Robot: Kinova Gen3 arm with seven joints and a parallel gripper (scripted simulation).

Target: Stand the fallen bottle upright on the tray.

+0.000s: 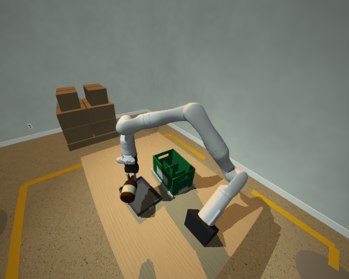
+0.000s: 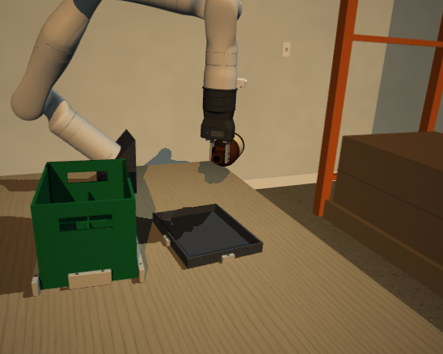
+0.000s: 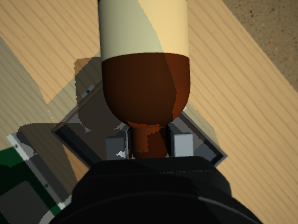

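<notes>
Now: hand 40 mm past the brown bottle, 30 mm to the right of it and 10 mm above it. Also, from my hand: dark tray: 20 mm ahead, 40 mm to the right, 190 mm below; green crate: 40 mm ahead, 310 mm to the right, 120 mm below.
</notes>
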